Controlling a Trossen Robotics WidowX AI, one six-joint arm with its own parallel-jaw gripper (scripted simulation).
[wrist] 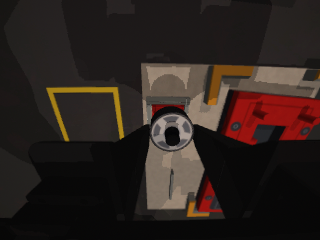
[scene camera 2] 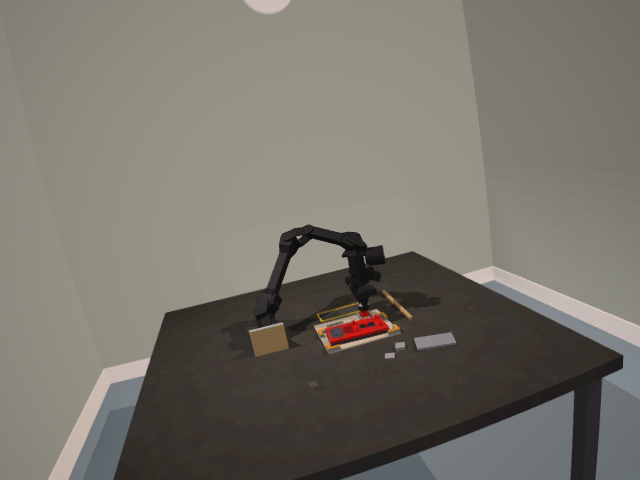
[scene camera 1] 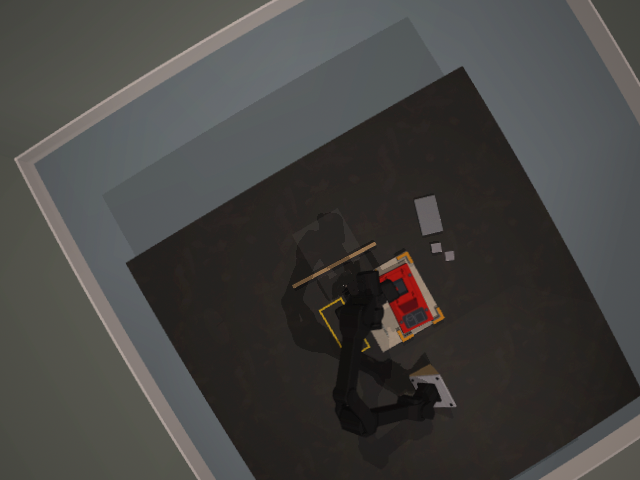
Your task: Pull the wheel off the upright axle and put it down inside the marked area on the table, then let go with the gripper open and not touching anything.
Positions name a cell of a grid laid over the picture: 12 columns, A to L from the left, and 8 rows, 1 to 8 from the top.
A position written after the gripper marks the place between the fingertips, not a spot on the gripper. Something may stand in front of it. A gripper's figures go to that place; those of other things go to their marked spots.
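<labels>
The gripper (scene camera 2: G6) is 1.59 m from the lens, while a red block assembly (scene camera 2: G6) stands 1.44 m from the lens.
</labels>
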